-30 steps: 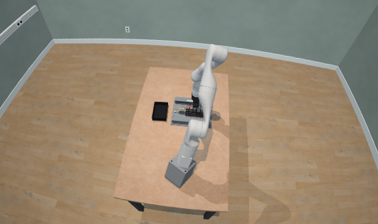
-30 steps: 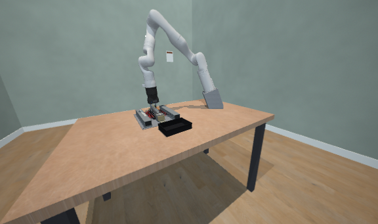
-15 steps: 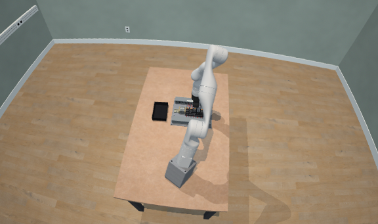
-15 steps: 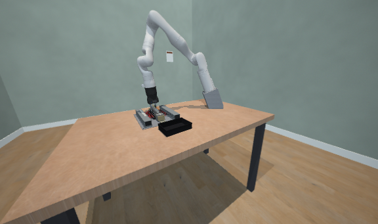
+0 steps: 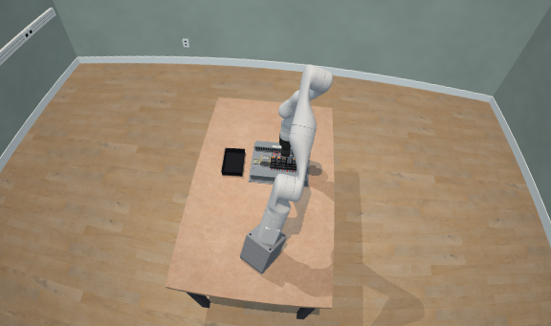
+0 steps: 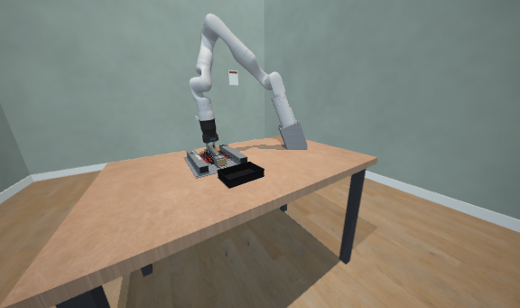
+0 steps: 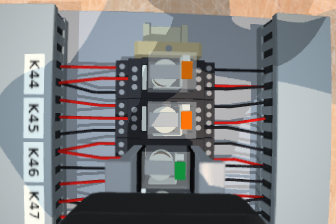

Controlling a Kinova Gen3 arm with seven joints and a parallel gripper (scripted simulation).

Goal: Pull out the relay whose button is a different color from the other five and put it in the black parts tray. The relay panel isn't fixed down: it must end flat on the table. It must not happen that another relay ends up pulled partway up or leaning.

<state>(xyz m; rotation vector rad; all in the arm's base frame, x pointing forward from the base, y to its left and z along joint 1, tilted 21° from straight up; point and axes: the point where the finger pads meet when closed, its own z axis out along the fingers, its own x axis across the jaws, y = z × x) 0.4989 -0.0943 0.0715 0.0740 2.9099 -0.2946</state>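
Now: the relay panel 5 cm to the left of my hand and 4 cm below it. Round my hand: black parts tray (1 cm behind, 30 cm to the left, 4 cm below).
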